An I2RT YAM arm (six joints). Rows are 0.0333 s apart.
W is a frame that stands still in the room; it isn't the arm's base.
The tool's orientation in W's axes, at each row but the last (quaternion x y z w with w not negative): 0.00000, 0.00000, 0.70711, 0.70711; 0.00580, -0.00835, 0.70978, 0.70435; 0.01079, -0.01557, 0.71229, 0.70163; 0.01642, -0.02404, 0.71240, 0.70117; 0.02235, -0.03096, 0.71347, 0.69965
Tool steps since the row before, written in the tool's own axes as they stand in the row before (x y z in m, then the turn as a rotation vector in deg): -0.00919, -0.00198, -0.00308, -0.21, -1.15, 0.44; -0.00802, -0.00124, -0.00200, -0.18, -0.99, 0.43; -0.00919, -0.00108, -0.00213, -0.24, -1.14, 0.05; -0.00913, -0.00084, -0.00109, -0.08, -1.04, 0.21; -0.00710, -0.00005, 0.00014, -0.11, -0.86, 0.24
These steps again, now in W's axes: 0.00198, -0.00919, -0.00308, 1.15, -0.21, 0.44; 0.00131, -0.00797, -0.00216, 0.99, -0.18, 0.43; 0.00123, -0.00909, -0.00246, 1.14, -0.22, 0.05; 0.00100, -0.00904, -0.00160, 1.04, -0.08, 0.22; 0.00019, -0.00709, -0.00039, 0.86, -0.11, 0.24
